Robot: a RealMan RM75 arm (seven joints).
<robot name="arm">
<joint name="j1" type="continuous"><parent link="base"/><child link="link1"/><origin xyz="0 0 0.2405" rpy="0 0 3.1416"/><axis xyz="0 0 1"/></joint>
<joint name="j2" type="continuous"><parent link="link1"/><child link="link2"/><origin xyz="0 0 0" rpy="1.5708 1.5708 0"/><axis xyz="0 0 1"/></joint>
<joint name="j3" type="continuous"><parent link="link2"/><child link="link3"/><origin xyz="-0.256 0 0" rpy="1.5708 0 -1.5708"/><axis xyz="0 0 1"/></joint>
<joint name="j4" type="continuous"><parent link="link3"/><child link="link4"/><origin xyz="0 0 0" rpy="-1.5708 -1.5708 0"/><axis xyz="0 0 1"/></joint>
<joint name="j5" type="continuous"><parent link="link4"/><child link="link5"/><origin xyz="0.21 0 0" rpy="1.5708 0 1.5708"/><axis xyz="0 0 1"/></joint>
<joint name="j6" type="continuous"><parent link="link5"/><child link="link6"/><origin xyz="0 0 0" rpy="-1.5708 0 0"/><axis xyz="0 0 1"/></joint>
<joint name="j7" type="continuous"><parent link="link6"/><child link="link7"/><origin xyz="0 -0.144 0" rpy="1.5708 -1.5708 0"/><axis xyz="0 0 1"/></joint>
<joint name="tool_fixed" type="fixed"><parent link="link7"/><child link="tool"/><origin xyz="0 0 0" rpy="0 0 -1.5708"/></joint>
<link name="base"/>
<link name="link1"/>
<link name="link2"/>
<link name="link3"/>
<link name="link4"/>
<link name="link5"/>
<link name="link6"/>
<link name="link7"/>
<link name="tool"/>
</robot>
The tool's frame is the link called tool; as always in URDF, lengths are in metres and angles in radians. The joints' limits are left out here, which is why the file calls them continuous.
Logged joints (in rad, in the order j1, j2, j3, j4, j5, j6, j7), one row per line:
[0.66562 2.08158 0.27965 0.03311 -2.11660 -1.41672 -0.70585]
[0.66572 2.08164 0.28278 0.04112 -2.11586 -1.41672 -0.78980]
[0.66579 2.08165 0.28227 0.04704 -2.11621 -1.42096 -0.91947]
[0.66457 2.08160 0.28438 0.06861 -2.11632 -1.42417 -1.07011]
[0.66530 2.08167 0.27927 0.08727 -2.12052 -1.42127 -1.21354]
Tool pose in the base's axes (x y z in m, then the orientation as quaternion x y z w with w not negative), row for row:
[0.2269 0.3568 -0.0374 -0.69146 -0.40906 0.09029 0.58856]
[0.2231 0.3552 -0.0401 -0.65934 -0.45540 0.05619 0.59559]
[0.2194 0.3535 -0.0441 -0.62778 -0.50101 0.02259 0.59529]
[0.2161 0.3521 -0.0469 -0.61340 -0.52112 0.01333 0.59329]
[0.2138 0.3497 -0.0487 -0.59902 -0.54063 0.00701 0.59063]
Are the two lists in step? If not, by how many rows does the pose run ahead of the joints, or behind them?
The pose runs 2 rows ahead of the joints: the pose in row i belongs to the joints in row i + 2.
